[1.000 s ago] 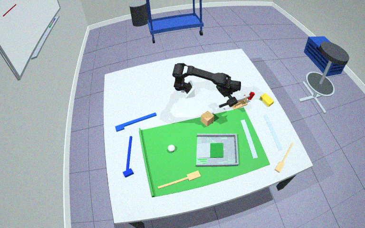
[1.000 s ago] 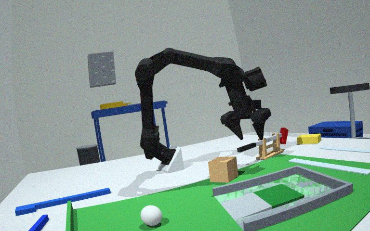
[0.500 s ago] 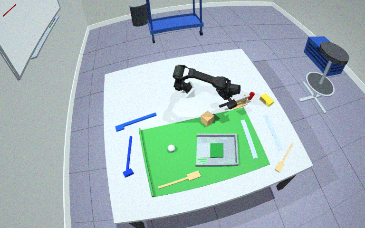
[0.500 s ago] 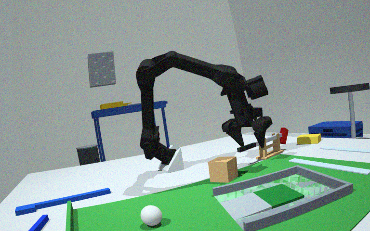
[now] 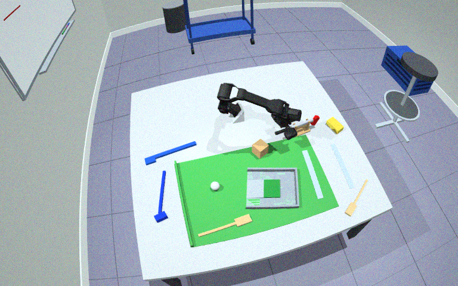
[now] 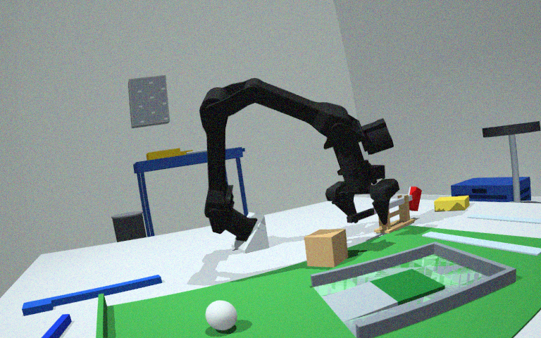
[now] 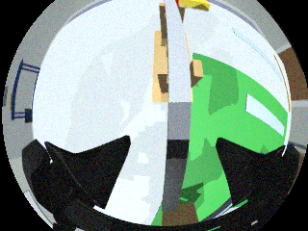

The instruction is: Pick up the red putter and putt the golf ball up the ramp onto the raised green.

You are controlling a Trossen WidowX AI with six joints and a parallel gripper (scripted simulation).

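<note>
The wooden stand lies 10 mm behind my gripper tip and 100 mm to the left of it. From my gripper tip the other things lie so: yellow block (30 mm ahead, 330 mm to the left, 20 mm below); brown box (50 mm ahead, 170 mm to the right); white golf ball (180 mm ahead, 450 mm to the right, 10 mm below).
</note>
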